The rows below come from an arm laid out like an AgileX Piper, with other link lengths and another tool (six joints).
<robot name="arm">
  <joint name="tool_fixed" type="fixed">
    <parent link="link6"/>
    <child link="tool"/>
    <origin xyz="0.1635 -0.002 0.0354" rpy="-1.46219 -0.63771 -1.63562"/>
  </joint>
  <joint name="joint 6" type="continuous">
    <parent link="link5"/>
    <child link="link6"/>
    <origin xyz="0.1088 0 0.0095"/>
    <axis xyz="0.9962 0 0.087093"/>
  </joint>
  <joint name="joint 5" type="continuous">
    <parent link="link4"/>
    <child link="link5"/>
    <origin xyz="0 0 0"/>
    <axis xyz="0 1 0"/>
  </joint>
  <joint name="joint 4" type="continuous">
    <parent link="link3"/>
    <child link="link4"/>
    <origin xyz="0.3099 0 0.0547"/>
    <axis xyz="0.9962 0 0.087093"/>
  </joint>
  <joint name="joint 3" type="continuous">
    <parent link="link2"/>
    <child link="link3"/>
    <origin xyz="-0.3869 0 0.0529"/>
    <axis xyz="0 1 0"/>
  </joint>
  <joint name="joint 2" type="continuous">
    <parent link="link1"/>
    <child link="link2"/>
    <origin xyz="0 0 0"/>
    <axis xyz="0 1 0"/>
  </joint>
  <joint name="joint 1" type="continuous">
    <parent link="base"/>
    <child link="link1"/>
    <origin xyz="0 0 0.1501"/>
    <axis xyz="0 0 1"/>
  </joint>
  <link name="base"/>
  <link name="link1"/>
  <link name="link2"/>
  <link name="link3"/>
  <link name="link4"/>
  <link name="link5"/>
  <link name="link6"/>
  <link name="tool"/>
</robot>
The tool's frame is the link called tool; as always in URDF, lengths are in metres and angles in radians. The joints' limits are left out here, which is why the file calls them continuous.
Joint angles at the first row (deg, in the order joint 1, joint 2, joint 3, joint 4, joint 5, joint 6):
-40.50 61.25 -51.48 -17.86 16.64 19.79
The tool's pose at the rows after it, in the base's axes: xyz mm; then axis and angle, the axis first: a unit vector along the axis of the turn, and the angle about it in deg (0 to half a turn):
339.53 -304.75 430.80 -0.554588 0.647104 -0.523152 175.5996
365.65 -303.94 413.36 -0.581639 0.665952 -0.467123 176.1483
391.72 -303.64 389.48 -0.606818 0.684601 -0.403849 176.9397
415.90 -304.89 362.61 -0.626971 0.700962 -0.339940 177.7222
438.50 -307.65 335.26 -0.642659 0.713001 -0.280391 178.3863
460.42 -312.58 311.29 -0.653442 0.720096 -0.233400 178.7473
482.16 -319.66 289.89 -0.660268 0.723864 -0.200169 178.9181
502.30 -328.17 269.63 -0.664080 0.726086 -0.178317 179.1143
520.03 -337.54 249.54 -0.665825 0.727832 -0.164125 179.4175
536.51 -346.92 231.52 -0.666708 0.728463 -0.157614 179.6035
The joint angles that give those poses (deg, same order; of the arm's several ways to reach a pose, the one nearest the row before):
-37.16 65.53 -57.68 -17.11 25.13 19.52
-34.24 70.99 -64.16 -15.74 33.80 18.81
-32.12 77.35 -70.95 -13.79 42.38 17.71
-30.96 84.13 -77.78 -11.52 50.25 16.41
-30.44 90.98 -84.55 -9.34 57.17 15.06
-30.29 97.41 -91.03 -7.52 62.57 13.89
-30.26 103.29 -96.97 -6.23 66.35 13.08
-30.24 108.48 -102.04 -5.54 68.71 12.68
-30.24 113.04 -106.23 -5.30 70.01 12.57
-30.24 116.93 -109.71 -5.24 70.38 12.54

